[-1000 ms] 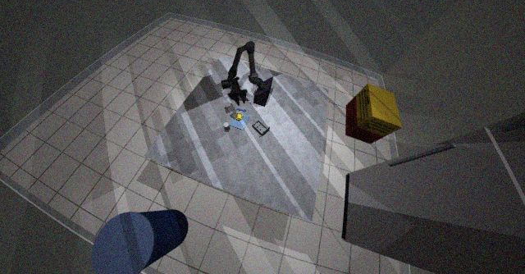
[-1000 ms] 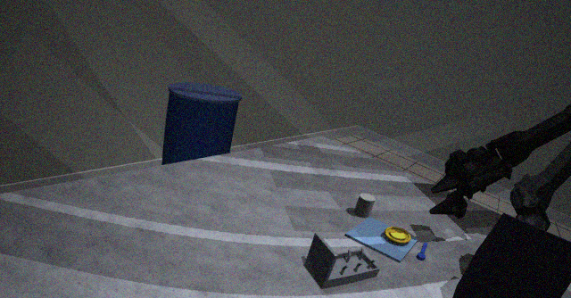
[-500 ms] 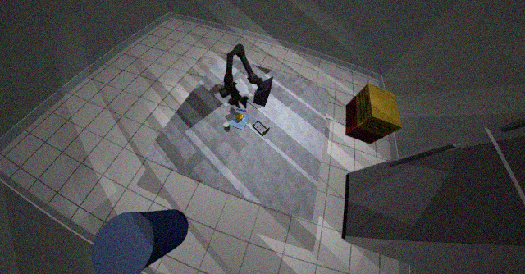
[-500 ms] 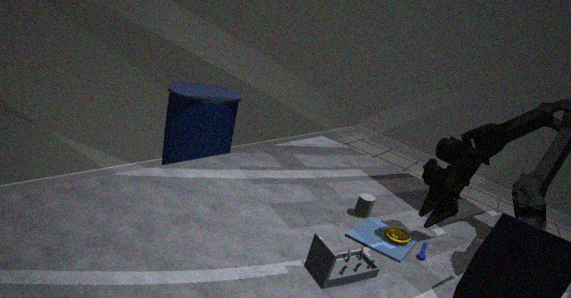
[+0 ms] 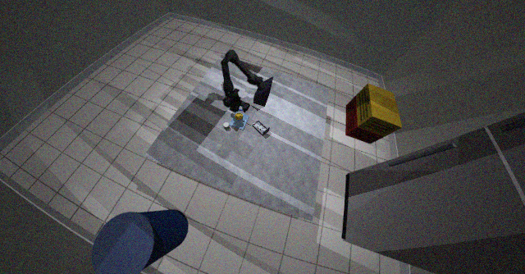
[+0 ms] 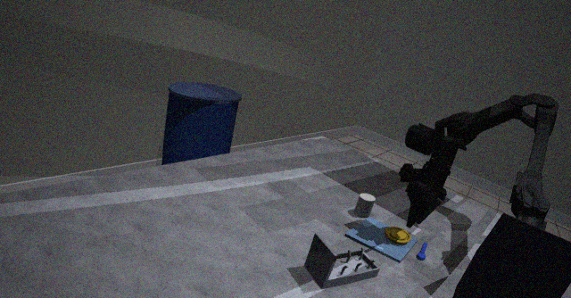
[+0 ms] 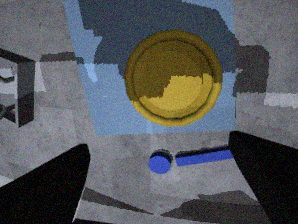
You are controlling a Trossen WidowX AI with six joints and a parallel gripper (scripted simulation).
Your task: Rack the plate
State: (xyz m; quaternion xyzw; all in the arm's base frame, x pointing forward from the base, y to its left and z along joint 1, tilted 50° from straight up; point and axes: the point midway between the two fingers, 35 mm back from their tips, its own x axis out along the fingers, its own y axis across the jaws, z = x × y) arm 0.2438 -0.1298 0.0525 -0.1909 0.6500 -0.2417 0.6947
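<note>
Right now the yellow plate is 4 cm below my gripper tip, 3 cm ahead of it and 1 cm to the right of it. From my gripper tip the other things lie so: blue utensil 6 cm below, 5 cm behind, 1 cm to the right; grey dish rack 20 cm to the left, 6 cm ahead, 4 cm below; blue mat 6 cm below, 5 cm ahead, 1 cm to the left.
</note>
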